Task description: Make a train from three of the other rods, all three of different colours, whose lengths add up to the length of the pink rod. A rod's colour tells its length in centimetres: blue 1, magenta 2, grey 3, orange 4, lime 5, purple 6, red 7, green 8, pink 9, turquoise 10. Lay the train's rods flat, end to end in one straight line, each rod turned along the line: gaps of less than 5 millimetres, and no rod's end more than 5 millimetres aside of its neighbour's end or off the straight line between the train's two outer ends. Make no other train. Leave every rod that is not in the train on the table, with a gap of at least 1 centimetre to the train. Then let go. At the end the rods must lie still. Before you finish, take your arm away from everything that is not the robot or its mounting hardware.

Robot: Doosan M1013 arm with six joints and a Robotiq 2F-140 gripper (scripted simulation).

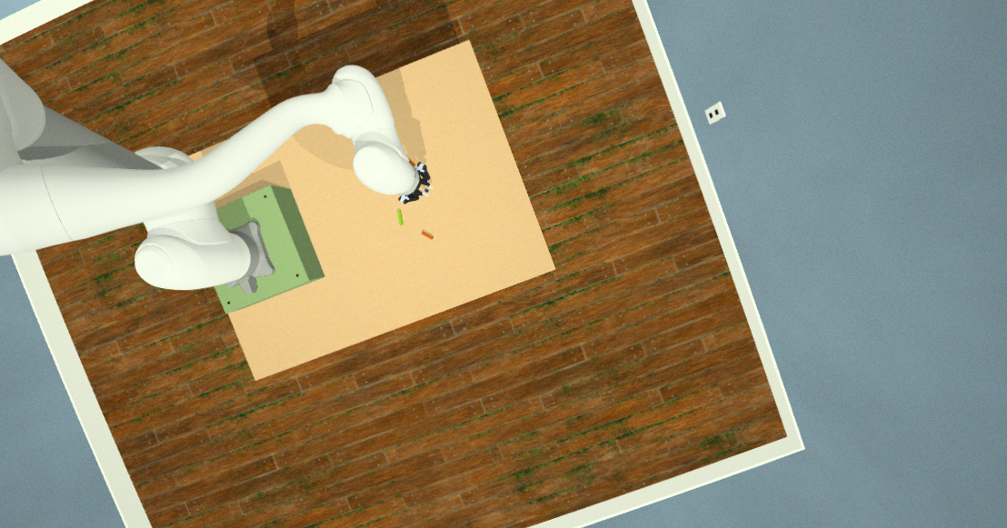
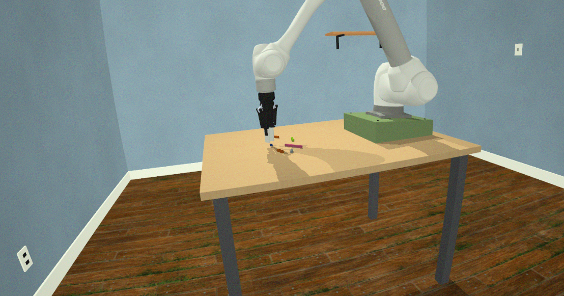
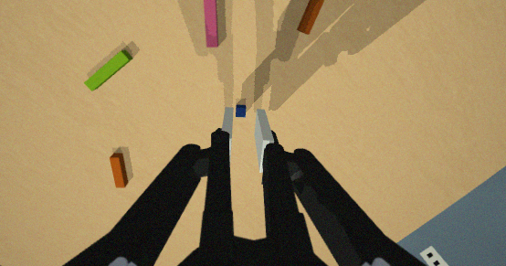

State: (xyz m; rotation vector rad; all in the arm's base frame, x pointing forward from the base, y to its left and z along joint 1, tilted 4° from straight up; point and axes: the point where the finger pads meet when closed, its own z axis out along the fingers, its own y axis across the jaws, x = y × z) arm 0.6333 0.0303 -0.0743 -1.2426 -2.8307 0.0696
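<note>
The blue rod lies 1 cm behind my hand and 5 cm below it. Also, from my hand: lime rod: 12 cm behind, 6 cm to the right, 5 cm below; grey rod: 8 cm behind, 13 cm to the left, 5 cm below; pink rod: 10 cm behind, 6 cm to the left, 5 cm below.
</note>
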